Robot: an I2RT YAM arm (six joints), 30 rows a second.
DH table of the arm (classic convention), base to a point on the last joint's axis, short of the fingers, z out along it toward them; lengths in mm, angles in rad. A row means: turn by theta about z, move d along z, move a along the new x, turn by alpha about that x. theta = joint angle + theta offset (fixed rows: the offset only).
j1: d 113.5, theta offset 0, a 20, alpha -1.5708
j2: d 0, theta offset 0, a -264, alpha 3.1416
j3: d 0, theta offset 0.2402, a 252.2, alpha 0
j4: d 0, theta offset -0.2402, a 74, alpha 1.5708
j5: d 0, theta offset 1.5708, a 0, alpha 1.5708
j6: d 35.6, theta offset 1.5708, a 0, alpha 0
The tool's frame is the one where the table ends.
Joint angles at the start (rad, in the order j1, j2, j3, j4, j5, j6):
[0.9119, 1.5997, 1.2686, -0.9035, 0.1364, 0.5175]
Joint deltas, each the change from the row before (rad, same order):
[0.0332, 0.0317, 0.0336, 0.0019, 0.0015, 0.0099]
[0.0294, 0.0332, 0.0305, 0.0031, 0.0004, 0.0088]
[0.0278, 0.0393, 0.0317, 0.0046, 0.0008, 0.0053]
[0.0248, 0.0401, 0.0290, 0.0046, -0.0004, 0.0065]
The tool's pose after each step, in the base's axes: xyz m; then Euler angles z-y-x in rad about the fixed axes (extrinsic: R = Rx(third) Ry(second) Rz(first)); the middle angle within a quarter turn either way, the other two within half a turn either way. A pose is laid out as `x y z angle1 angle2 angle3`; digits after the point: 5 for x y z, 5 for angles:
0.19350 0.25945 0.25159 2.71662 0.30982 -2.94371
0.19070 0.27223 0.25025 2.69523 0.30446 -2.93448
0.18837 0.28568 0.24707 2.67255 0.29773 -2.92910
0.18613 0.29840 0.24243 2.65443 0.28878 -2.92730

